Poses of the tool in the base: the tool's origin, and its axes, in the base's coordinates. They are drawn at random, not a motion.
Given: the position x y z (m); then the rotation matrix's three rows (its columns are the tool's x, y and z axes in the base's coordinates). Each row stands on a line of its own.
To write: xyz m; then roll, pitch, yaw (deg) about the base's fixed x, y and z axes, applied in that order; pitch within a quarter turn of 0, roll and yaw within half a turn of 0. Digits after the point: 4 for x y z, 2 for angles.
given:
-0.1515, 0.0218, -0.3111
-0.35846, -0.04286, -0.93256
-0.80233, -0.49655, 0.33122
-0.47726, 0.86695, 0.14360
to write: -0.1515, 0.0218, -0.3111, 80.59, 28.51, -114.07
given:
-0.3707, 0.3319, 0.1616
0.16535, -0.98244, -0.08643
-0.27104, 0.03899, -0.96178
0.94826, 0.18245, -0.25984
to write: -0.3707, 0.3319, 0.1616, 144.92, -71.49, -58.62
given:
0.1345, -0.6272, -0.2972
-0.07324, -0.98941, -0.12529
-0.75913, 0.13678, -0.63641
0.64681, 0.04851, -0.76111
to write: 0.1345, -0.6272, -0.2972, 176.35, -40.30, -95.51
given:
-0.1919, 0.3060, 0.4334
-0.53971, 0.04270, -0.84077
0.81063, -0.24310, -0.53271
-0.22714, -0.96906, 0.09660
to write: -0.1919, 0.3060, 0.4334, -84.31, 13.13, 123.66
